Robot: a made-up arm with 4 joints. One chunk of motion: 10 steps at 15 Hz.
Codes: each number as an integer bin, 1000 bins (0 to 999) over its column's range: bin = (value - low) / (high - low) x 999, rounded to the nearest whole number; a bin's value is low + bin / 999 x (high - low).
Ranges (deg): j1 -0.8..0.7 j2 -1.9..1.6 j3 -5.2..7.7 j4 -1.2..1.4
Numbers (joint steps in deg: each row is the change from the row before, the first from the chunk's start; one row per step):
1: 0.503 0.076 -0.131 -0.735
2: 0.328 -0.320 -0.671 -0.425
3: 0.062 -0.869 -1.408 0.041
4: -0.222 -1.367 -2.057 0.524
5: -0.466 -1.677 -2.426 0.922
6: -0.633 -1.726 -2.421 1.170
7: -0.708 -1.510 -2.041 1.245
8: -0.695 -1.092 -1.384 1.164
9: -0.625 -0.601 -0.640 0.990
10: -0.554 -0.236 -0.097 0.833
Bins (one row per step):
1: 868 564 393 179
2: 751 451 351 298
3: 574 294 294 477
4: 385 152 243 662
5: 222 64 215 815
6: 111 50 215 911
7: 61 111 245 939
8: 70 231 296 908
9: 117 371 353 841
10: 164 475 395 781

